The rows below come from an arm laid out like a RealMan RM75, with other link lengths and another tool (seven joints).
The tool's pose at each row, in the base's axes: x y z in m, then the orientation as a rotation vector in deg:
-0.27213, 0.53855, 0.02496, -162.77, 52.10, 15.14
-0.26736, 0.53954, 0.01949, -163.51, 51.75, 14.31
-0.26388, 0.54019, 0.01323, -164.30, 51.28, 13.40
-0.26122, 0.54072, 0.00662, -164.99, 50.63, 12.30
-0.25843, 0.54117, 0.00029, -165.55, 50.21, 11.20
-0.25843, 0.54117, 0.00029, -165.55, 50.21, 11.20
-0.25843, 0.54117, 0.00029, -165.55, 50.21, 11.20
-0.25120, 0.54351, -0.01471, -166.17, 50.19, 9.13
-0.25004, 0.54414, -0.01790, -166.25, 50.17, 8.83
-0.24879, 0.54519, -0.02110, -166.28, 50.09, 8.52
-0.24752, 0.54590, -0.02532, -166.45, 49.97, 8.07
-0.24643, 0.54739, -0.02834, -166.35, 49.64, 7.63
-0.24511, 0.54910, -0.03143, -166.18, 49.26, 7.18
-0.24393, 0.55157, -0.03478, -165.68, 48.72, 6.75
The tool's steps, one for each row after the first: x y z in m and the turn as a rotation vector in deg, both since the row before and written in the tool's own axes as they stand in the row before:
0.00442, -0.00312, 0.00493, -0.36, 0.70, -0.37
0.00369, -0.00204, 0.00583, -0.37, 0.75, -0.45
0.00309, -0.00145, 0.00628, -0.20, 0.81, -0.56
0.00312, -0.00147, 0.00601, -0.14, 0.80, -0.39
0.00000, 0.00000, 0.00000, 0.00, 0.00, 0.00
0.00000, 0.00000, 0.00000, 0.00, 0.00, 0.00
0.00704, -0.00488, 0.01447, -0.06, 1.45, -0.18
0.00104, -0.00094, 0.00316, 0.00, 0.21, -0.04
0.00087, -0.00133, 0.00322, 0.06, 0.19, -0.07
0.00119, -0.00098, 0.00419, -0.02, 0.31, -0.12
0.00045, -0.00162, 0.00312, 0.27, 0.20, -0.21
0.00053, -0.00190, 0.00321, 0.35, 0.19, -0.24
0.00003, -0.00242, 0.00359, 0.68, 0.06, -0.29

